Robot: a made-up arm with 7 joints.
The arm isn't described. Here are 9 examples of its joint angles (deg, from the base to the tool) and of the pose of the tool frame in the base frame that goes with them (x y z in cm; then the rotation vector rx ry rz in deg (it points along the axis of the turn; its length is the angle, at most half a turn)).
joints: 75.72 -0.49 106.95 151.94 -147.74 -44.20 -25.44
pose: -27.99 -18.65 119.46 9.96 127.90 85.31
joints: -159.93 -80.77 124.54 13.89 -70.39 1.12 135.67
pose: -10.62 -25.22 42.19 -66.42 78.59 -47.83
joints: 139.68 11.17 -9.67 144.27 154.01 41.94 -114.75
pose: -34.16 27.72 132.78 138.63 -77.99 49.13
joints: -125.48 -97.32 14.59 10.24 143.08 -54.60 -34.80
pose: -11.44 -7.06 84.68 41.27 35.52 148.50
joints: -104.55 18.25 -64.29 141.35 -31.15 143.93 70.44
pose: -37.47 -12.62 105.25 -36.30 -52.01 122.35
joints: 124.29 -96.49 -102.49 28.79 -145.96 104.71 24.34
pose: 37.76 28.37 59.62 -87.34 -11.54 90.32
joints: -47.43 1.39 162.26 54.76 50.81 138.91 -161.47
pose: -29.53 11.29 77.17 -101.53 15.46 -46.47
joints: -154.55 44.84 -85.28 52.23 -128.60 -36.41 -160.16
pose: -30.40 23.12 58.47 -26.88 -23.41 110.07
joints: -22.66 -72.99 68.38 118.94 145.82 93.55 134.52
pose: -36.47 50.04 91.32 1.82 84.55 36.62
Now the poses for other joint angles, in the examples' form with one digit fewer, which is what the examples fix.
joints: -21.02 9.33 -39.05 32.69 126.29 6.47 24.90
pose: 12.8 -36.8 53.8 48.4 -7.5 -144.0
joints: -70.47 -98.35 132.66 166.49 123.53 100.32 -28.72
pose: -32.3 45.1 49.9 55.2 33.8 161.4
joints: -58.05 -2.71 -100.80 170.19 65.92 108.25 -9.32
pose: -11.7 -29.2 130.9 -68.4 4.6 -57.1
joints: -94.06 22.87 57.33 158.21 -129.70 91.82 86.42
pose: -4.3 -39.1 131.1 -92.8 3.5 -149.1
